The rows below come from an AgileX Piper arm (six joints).
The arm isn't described. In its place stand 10 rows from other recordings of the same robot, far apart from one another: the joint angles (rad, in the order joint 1, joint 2, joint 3, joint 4, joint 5, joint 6), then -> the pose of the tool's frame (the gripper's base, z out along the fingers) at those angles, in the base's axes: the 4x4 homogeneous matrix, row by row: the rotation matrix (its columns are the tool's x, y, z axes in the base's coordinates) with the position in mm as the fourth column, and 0 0 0 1 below.
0.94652, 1.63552, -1.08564, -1.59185, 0.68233, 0.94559 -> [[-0.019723 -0.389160 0.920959 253.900], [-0.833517 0.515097 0.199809 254.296], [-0.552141 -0.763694 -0.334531 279.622], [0 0 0 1]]
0.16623, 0.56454, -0.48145, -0.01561, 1.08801, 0.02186 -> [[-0.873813 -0.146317 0.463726 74.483], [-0.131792 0.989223 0.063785 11.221], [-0.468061 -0.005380 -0.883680 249.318], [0 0 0 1]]
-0.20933, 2.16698, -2.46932, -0.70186, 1.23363, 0.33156 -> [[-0.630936 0.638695 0.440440 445.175], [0.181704 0.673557 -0.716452 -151.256], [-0.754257 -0.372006 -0.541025 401.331], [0 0 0 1]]
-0.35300, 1.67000, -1.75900, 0.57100, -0.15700, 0.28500 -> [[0.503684 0.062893 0.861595 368.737], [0.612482 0.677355 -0.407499 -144.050], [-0.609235 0.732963 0.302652 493.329], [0 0 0 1]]
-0.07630, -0.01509, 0.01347, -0.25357, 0.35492, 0.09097 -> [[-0.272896 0.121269 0.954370 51.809], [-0.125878 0.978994 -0.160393 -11.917], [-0.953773 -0.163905 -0.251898 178.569], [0 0 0 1]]
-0.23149, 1.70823, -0.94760, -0.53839, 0.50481, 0.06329 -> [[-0.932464 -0.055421 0.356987 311.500], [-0.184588 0.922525 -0.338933 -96.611], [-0.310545 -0.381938 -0.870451 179.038], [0 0 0 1]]
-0.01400, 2.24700, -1.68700, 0.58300, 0.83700, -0.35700 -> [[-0.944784 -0.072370 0.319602 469.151], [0.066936 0.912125 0.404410 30.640], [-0.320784 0.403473 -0.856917 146.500], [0 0 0 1]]
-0.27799, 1.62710, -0.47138, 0.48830, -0.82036, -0.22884 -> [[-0.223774 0.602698 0.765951 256.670], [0.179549 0.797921 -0.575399 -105.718], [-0.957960 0.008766 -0.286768 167.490], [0 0 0 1]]
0.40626, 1.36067, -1.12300, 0.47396, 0.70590, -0.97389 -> [[-0.221901 -0.840257 0.494699 256.366], [-0.684038 0.495704 0.535135 139.617], [-0.694876 -0.219646 -0.684765 329.080], [0 0 0 1]]
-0.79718, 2.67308, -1.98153, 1.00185, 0.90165, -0.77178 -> [[-0.652424 0.369615 0.661610 401.350], [0.666269 0.695765 0.268322 -324.861], [-0.361150 0.615870 -0.700197 27.956], [0 0 0 1]]
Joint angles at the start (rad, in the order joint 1, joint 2, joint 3, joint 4, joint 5, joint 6):
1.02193, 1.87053, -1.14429, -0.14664, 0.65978, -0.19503
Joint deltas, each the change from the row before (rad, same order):
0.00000, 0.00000, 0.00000, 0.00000, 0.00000, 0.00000
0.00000, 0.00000, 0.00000, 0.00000, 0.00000, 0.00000
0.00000, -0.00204, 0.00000, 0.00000, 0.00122, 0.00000
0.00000, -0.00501, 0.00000, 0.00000, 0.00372, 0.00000
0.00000, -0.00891, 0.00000, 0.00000, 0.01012, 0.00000
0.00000, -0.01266, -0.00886, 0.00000, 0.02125, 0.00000
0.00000, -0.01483, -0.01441, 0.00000, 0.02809, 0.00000
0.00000, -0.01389, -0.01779, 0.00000, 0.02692, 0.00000
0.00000, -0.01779, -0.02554, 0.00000, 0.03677, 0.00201
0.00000, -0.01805, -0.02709, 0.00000, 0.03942, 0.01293
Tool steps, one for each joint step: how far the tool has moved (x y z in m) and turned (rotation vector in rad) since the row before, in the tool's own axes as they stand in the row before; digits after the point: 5 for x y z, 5 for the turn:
0.00000, 0.00000, 0.00000, 0.00000, 0.00000, 0.00000
0.00000, 0.00000, 0.00000, 0.00000, 0.00000, 0.00000
0.00001, -0.00008, -0.00072, 0.00039, -0.00074, 0.00018
0.00010, -0.00018, -0.00178, 0.00081, -0.00110, 0.00045
0.00051, -0.00025, -0.00316, 0.00075, 0.00148, 0.00081
-0.00086, -0.00109, -0.00604, 0.00240, 0.00043, 0.00199
-0.00158, -0.00158, -0.00786, 0.00334, -0.00019, 0.00279
-0.00230, -0.00184, -0.00825, 0.00422, -0.00367, 0.00311
-0.00312, -0.00252, -0.01126, 0.00564, -0.00510, 0.00641
-0.00290, -0.00256, -0.01187, 0.00545, -0.00430, 0.01770

